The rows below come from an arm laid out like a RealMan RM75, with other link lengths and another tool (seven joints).
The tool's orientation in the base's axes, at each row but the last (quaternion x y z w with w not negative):
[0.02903 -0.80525 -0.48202 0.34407]
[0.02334 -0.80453 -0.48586 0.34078]
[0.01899 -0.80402 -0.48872 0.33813]
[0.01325 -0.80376 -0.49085 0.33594]
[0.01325 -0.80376 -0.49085 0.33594]
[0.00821 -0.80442 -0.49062 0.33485]
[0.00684 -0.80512 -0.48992 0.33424]
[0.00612 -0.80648 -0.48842 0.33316]
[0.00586 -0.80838 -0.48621 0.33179]
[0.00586 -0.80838 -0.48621 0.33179]
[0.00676 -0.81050 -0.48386 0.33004]
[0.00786 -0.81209 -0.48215 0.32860]
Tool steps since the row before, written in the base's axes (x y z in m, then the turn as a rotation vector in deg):
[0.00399 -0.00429 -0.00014 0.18 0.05 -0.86]
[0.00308 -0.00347 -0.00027 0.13 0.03 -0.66]
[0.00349 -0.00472 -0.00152 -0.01 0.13 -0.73]
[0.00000 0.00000 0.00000 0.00 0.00 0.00]
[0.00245 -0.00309 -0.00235 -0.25 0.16 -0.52]
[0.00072 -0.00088 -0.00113 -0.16 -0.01 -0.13]
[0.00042 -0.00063 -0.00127 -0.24 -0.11 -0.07]
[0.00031 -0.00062 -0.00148 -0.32 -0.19 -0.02]
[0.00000 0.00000 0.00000 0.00 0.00 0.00]
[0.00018 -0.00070 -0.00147 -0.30 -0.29 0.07]
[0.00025 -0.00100 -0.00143 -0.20 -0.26 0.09]
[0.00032 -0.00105 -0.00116 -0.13 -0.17 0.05]
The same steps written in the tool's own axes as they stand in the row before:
[-0.00149 -0.00126 -0.00553 -0.61 -0.61 0.19]
[-0.00122 -0.00114 -0.00434 -0.46 -0.47 0.14]
[-0.00178 -0.00263 -0.00516 -0.42 -0.52 0.32]
[0.00000 0.00000 0.00000 0.00 0.00 0.00]
[-0.00205 -0.00272 -0.00308 -0.14 -0.41 0.42]
[-0.00086 -0.00113 -0.00075 0.06 -0.16 0.12]
[-0.00079 -0.00120 -0.00035 0.19 -0.19 0.07]
[-0.00082 -0.00140 -0.00021 0.30 -0.22 0.03]
[0.00000 0.00000 0.00000 0.00 0.00 0.00]
[-0.00069 -0.00147 -0.00019 0.37 -0.19 -0.09]
[-0.00062 -0.00158 -0.00047 0.29 -0.13 -0.12]
[-0.00052 -0.00138 -0.00062 0.18 -0.09 -0.08]

